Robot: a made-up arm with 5 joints. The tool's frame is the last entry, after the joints. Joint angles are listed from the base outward. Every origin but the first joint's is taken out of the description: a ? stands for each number. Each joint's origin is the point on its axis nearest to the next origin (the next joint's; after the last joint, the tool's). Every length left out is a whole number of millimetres.
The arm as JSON. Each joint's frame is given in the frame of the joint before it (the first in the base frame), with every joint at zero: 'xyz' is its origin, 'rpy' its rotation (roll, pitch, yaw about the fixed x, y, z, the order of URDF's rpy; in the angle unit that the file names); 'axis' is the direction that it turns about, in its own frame. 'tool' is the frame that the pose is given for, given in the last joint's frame.
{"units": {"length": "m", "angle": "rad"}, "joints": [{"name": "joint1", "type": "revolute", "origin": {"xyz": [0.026, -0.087, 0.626], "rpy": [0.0, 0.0, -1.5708]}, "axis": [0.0, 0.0, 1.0]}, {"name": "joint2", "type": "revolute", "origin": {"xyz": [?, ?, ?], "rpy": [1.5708, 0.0, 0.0]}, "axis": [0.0, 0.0, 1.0]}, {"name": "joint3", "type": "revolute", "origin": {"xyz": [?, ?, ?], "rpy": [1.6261, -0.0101, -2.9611]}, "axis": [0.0, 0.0, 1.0]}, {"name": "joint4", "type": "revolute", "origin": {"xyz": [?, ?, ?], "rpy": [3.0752, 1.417, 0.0]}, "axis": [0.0, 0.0, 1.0]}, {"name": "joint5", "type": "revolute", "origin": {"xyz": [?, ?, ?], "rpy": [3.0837, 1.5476, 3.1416]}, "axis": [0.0, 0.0, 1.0]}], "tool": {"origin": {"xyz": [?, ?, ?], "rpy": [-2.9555, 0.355, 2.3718]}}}
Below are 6 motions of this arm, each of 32 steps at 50 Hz.
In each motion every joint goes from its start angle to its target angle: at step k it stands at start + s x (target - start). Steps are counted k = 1, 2, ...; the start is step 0. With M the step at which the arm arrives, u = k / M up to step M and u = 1 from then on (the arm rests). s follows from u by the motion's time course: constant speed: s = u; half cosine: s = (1 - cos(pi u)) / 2; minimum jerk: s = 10 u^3 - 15 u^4 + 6 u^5.
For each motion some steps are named. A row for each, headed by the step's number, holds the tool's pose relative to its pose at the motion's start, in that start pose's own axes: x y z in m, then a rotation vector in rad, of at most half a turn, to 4 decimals.
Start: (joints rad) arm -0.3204 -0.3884 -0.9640 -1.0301 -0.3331
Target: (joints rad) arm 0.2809 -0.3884 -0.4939 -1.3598 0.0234
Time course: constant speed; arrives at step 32
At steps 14, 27, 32:
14: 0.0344 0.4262 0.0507 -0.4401 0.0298 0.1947
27: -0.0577 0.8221 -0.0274 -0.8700 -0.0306 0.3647
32: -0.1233 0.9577 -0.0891 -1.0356 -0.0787 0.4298

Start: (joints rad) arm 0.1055 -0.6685 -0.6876 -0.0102 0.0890
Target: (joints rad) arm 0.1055 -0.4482 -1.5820 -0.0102 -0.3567
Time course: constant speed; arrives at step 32
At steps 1, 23, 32:
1: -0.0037 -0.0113 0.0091 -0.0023 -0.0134 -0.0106
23: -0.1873 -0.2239 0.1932 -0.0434 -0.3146 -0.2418
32: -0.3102 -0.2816 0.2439 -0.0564 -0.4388 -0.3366

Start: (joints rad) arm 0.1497 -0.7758 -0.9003 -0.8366 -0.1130
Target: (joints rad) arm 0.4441 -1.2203 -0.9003 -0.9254 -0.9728
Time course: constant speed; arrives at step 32
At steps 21, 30, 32:
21: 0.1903 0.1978 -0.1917 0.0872 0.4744 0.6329
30: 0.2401 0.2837 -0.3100 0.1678 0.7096 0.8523
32: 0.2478 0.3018 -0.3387 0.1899 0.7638 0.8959

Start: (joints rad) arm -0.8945 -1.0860 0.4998 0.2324 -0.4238
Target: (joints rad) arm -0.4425 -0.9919 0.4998 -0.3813 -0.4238
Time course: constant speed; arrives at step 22
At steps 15, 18, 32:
15: 0.1766 0.0566 -0.2692 -0.1195 0.6912 0.0620
18: 0.1996 0.0727 -0.3357 -0.1470 0.8270 0.0842
32: 0.2217 0.0967 -0.4293 -0.1858 1.0064 0.1192

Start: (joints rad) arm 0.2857 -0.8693 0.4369 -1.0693 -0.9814
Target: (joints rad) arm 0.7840 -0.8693 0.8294 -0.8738 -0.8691
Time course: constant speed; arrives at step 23
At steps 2, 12, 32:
2: 0.0615 0.0157 0.0100 -0.0274 0.0347 0.0413
12: 0.3568 0.1222 0.0094 -0.1430 0.1976 0.2660
32: 0.6323 0.2832 -0.0784 -0.2228 0.3597 0.5412

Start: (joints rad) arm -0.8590 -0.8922 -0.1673 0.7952 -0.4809
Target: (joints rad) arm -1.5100 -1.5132 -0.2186 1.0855 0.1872
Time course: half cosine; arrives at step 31
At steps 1, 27, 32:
1: -0.0011 -0.0008 0.0010 -0.0005 -0.0024 -0.0034
27: -0.4170 -0.0718 0.1601 0.1174 -0.8513 -1.2888
32: -0.4295 -0.0674 0.1585 0.1382 -0.8823 -1.3425

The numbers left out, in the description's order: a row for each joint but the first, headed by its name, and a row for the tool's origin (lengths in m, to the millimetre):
joint2: 0.25 0.226 0.0
joint3: 0.102 0.092 0.0
joint4: -0.401 -0.341 0.0
joint5: -0.168 -0.051 0.0
tool: -0.022 -0.121 0.0

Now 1 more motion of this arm.
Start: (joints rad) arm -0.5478 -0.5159 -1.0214 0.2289 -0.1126
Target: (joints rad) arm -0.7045 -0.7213 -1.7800 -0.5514 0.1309
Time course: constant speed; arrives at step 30
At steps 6, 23, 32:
6: -0.0106 -0.0521 0.0494 -0.1830 0.0751 -0.2016
23: -0.0572 -0.1757 0.1717 -0.6392 0.3567 -0.8037
32: -0.0849 -0.2212 0.2152 -0.7950 0.5038 -1.0579

